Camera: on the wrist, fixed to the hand. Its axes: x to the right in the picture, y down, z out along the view.
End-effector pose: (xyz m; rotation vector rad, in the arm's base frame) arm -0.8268 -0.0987 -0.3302 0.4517 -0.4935 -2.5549
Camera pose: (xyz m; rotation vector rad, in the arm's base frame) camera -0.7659 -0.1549 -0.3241 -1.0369 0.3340 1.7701
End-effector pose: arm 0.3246 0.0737 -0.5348 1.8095 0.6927 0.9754
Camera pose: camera 0.2879 0.0426 -0.4671 0.7830 2.1619 -0.0227
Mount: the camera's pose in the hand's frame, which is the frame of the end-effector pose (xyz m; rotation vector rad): -0.0219 0.0728 -0.0335 0.4243 0.3517 -1.6114
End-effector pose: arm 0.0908 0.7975 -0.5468 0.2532 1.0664 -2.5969
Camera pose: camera 0.1387 0.7774 -0.6116 0.0829 -0.3769 1.7728
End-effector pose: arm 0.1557 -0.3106 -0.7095 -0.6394 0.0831 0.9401
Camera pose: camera 0.0931 -0.3141 -0.7640 -0.2849 0.0507 -0.7403
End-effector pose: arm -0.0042 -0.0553 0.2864 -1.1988 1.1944 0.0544
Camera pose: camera -0.0796 -0.0364 0.2570 -1.4821 0.1912 -1.5608
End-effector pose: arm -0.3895 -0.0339 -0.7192 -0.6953 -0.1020 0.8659
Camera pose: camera -0.4405 -0.0349 -0.7848 -0.1802 -0.1189 -0.7714
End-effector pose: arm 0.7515 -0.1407 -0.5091 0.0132 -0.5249 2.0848
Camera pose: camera 0.7108 -0.1791 -0.5705 0.2298 0.1953 0.5372
